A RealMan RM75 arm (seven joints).
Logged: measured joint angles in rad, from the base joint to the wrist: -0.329, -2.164, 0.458, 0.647, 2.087, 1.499, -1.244; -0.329, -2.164, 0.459, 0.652, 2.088, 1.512, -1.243; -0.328, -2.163, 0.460, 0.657, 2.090, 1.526, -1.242; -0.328, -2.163, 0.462, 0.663, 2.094, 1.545, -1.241; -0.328, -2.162, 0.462, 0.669, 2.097, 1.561, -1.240; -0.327, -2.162, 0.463, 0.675, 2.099, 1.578, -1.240; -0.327, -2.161, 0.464, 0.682, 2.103, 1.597, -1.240; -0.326, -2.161, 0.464, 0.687, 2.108, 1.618, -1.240; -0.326, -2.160, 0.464, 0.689, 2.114, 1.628, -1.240; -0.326, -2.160, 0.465, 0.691, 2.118, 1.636, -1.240; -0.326, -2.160, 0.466, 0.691, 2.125, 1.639, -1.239; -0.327, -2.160, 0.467, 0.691, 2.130, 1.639, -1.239; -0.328, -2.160, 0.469, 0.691, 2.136, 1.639, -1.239; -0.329, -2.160, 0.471, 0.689, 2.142, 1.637, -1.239; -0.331, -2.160, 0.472, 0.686, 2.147, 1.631, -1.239; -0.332, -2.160, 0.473, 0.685, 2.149, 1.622, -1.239; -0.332, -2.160, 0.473, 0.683, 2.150, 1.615, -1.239; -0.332, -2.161, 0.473, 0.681, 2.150, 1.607, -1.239; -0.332, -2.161, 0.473, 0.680, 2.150, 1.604, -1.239; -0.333, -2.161, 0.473, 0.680, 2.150, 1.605, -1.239
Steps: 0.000, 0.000, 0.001, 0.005, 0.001, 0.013, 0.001; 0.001, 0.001, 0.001, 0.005, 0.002, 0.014, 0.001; 0.000, 0.000, 0.002, 0.006, 0.004, 0.019, 0.001; 0.000, 0.001, 0.000, 0.006, 0.003, 0.016, 0.001; 0.001, 0.000, 0.001, 0.006, 0.002, 0.017, 0.000; 0.000, 0.001, 0.001, 0.007, 0.004, 0.019, 0.000; 0.001, 0.000, 0.000, 0.005, 0.005, 0.021, 0.000; 0.000, 0.001, 0.000, 0.002, 0.006, 0.010, 0.000; 0.000, 0.000, 0.001, 0.002, 0.004, 0.008, 0.000; 0.000, 0.000, 0.001, 0.000, 0.007, 0.003, 0.001; -0.001, 0.000, 0.001, 0.000, 0.005, 0.000, 0.000; -0.001, 0.000, 0.002, 0.000, 0.006, 0.000, 0.000; -0.001, 0.000, 0.002, -0.002, 0.006, -0.002, 0.000; -0.002, 0.000, 0.001, -0.003, 0.005, -0.006, 0.000; -0.001, 0.000, 0.001, -0.001, 0.002, -0.009, 0.000; 0.000, 0.000, 0.000, -0.002, 0.001, -0.007, 0.000; 0.000, -0.001, 0.000, -0.002, 0.000, -0.008, 0.000; 0.000, 0.000, 0.000, -0.001, 0.000, -0.003, 0.000; -0.001, 0.000, 0.000, 0.000, 0.000, 0.001, 0.000
